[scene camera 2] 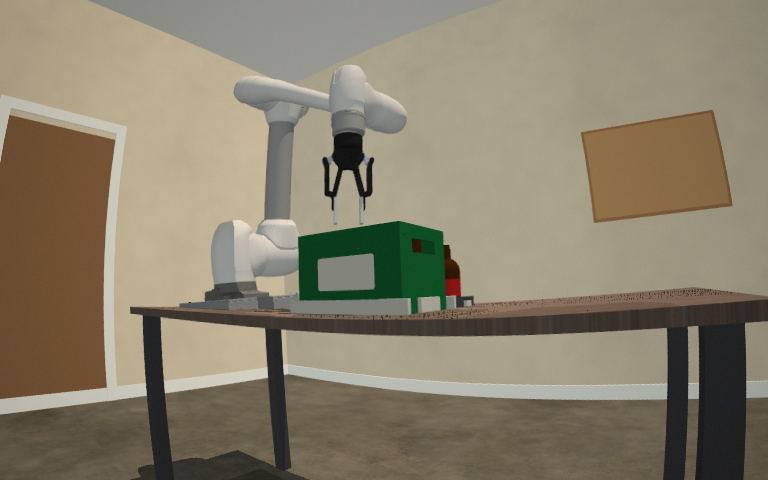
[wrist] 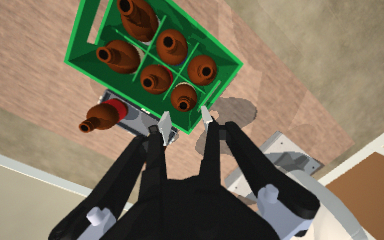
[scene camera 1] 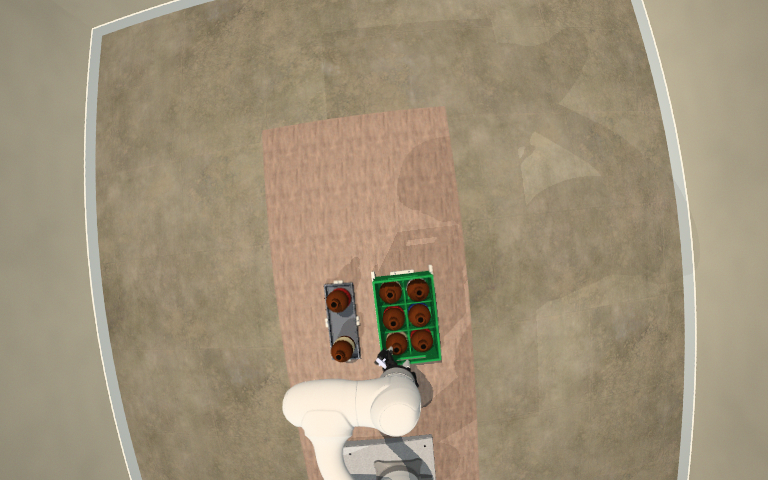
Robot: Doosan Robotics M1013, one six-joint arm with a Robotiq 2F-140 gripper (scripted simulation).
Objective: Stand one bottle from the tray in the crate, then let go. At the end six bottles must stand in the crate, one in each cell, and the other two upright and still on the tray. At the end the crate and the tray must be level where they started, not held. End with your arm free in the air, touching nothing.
I see my gripper (scene camera 2: 348,223), a bottle (wrist: 105,115), a grey tray (scene camera 1: 339,324) and a bottle (wrist: 160,79).
The grey tray is seen too in the wrist view (wrist: 136,122). My gripper is seen too in the wrist view (wrist: 186,115).
